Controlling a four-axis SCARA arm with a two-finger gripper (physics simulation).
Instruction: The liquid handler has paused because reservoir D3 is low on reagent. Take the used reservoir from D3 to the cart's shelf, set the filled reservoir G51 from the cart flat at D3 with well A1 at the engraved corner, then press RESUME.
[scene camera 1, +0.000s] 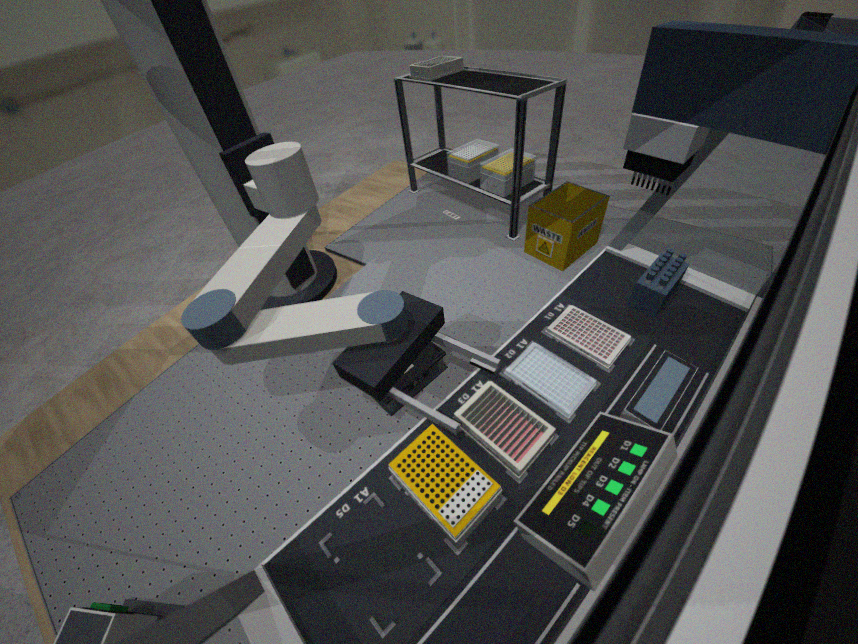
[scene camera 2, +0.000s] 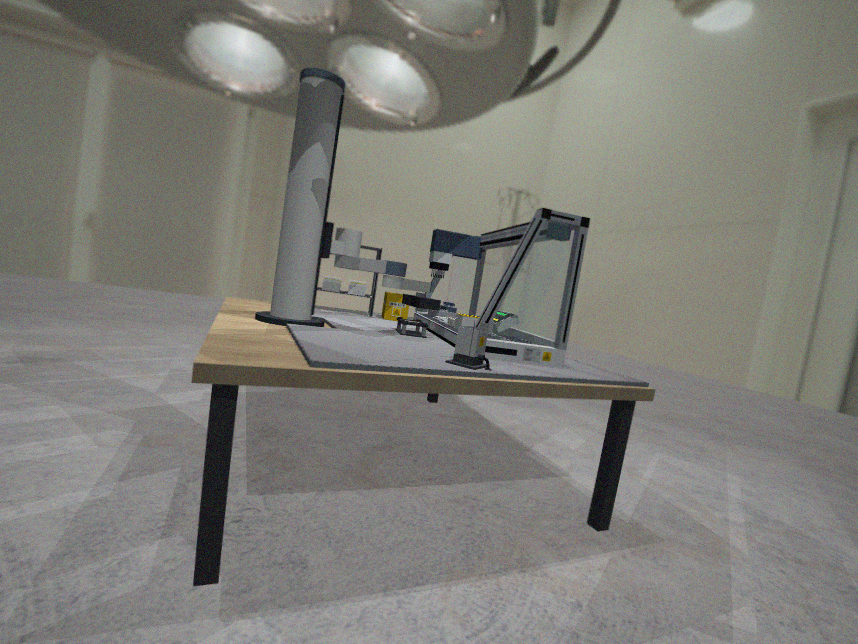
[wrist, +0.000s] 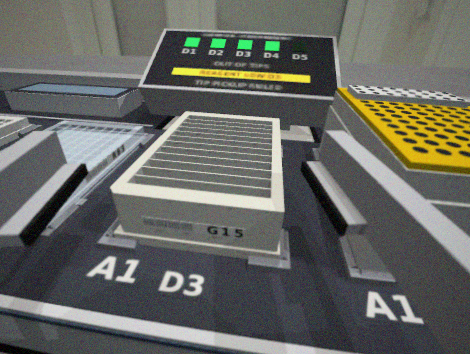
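Pixels of known places: gripper, between the fingertips: (scene camera 1: 479, 395) (scene camera 2: 454, 314) (wrist: 197, 150); arm's base, origin of its link: (scene camera 1: 293, 283) (scene camera 2: 290, 322).
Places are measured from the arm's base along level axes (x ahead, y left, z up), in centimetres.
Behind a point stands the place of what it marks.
The used reservoir G15 (scene camera 1: 504, 428) @(x 68.4, y -10.0, z 7.1 cm) (wrist: 200, 214) @(x 62.0, y -9.3, z 8.9 cm), a cream tray with long troughs, sits at D3 on the dark deck (scene camera 1: 304, 547) @(x 54.2, y -39.4, z 6.4 cm) (wrist: 240, 300) @(x 59.2, y -11.1, z 6.4 cm). My gripper (scene camera 1: 474, 393) @(x 63.5, y -9.2, z 11.4 cm) (wrist: 197, 150) @(x 63.5, y -9.2, z 11.4 cm) is open and empty, its fingers wide apart on either side of the reservoir's near end, touching neither side. In scene camera 1 its tips are at the deck's near edge. A pale reservoir (scene camera 1: 435, 67) @(x 14.9, y 54.1, z 38.9 cm) stands on the top of the cart (scene camera 1: 518, 166) @(x 44.3, y 42.9, z 21.6 cm); its label cannot be read. The panel (scene camera 1: 596, 485) @(x 82.2, y -13.7, z 13.5 cm) (wrist: 240, 65) @(x 80.9, y -12.5, z 12.7 cm) shows REAGENT LOW D3. No readable RESUME label shows.
A translucent plate (scene camera 1: 549, 379) @(x 70.8, y 1.2, z 7.8 cm) (wrist: 100, 142) @(x 72.7, y -0.4, z 7.6 cm) is at D2 and a yellow tip rack (scene camera 1: 443, 478) @(x 66.0, y -22.5, z 12.5 cm) (wrist: 425, 135) @(x 62.9, y -19.5, z 12.5 cm) at D4, flanking D3. A reddish plate (scene camera 1: 587, 334) @(x 72.9, y 13.6, z 7.8 cm) is at D1. A waste box (scene camera 1: 564, 225) @(x 59.0, y 36.5, z 13.5 cm) (scene camera 2: 395, 305) @(x 54.1, y 37.7, z 9.1 cm) stands near the cart. The pipetting head (scene camera 1: 665, 142) @(x 73.6, y 29.5, z 36.3 cm) hangs above.
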